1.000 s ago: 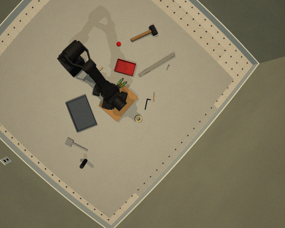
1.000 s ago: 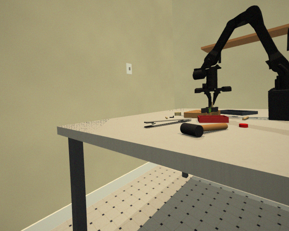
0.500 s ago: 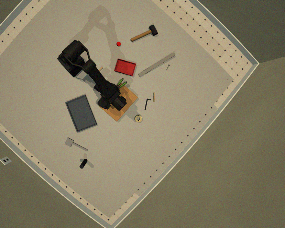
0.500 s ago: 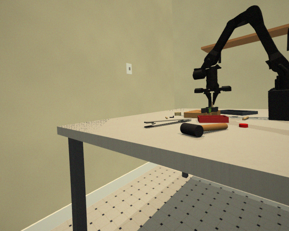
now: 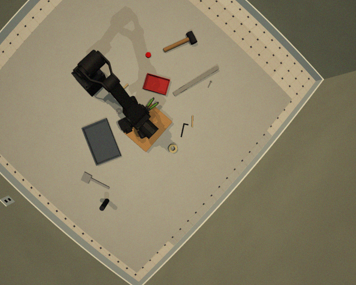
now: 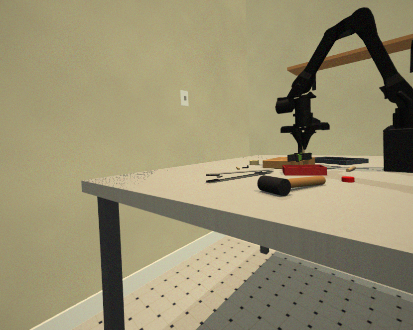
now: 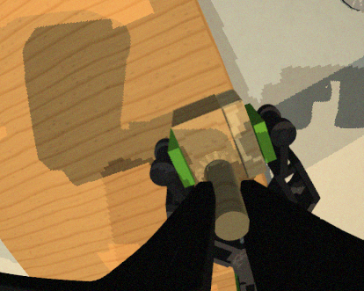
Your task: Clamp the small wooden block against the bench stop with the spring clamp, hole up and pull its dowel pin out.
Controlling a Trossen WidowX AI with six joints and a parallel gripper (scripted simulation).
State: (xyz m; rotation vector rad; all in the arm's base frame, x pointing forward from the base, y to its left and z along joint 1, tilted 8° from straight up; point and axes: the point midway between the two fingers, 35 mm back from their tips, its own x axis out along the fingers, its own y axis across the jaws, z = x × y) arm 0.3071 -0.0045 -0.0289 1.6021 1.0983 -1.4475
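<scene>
Now: hand 4 cm above the dowel pin. Round my hand: small wooden block: 6 cm below; wooden board: 6 cm ahead, 1 cm to the right, 9 cm below; bench stop: 1 cm behind, 1 cm to the right, 6 cm below.
</scene>
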